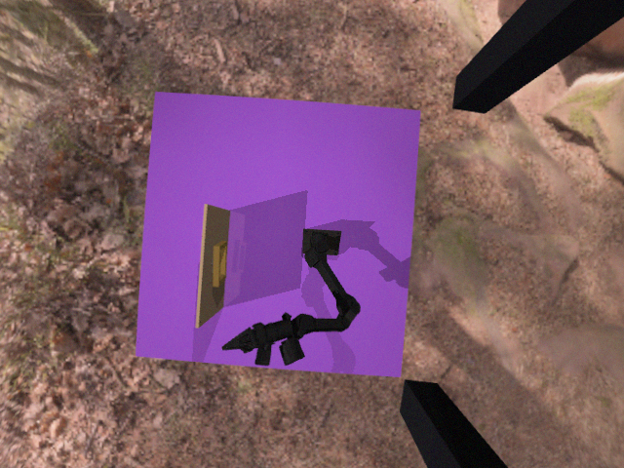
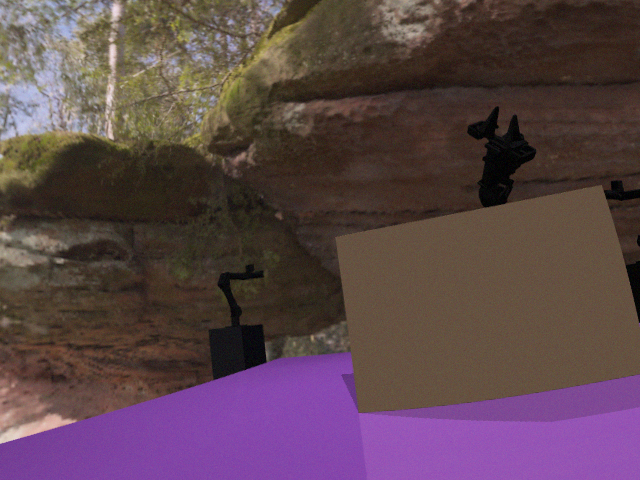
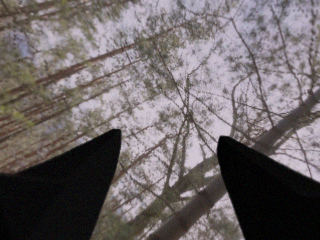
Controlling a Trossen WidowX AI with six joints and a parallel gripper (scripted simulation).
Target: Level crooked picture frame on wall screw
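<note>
Right now the picture frame is 42 cm below my gripper tip, 18 cm ahead of it and 17 cm to the right of it. Round my gripper tip: tan wall panel (42 cm below, 19 cm ahead, 17 cm to the right).
</note>
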